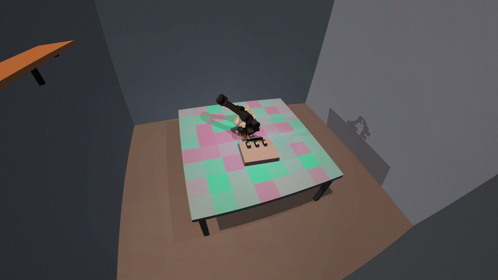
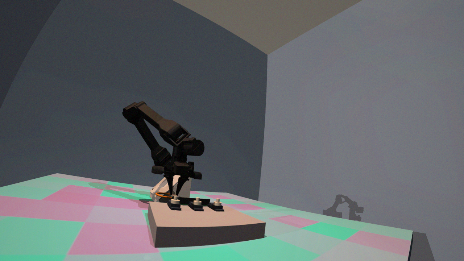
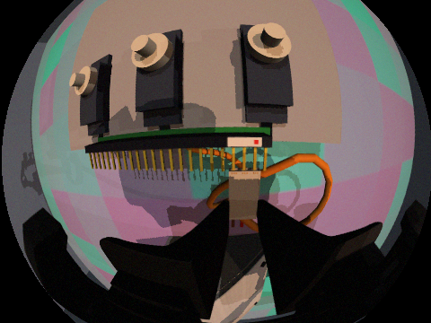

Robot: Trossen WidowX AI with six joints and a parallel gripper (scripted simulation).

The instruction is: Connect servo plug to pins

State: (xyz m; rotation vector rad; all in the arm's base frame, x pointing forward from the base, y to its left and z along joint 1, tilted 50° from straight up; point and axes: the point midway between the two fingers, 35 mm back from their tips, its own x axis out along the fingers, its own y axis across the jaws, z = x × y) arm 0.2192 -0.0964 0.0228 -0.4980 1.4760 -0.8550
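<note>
Now: the white band 40 mm ahead of my gripper tip and 10 mm to the right of it. The rest, counted from my gripper tip: black pin strip 50 mm ahead, 50 mm to the left, 10 mm below.
</note>
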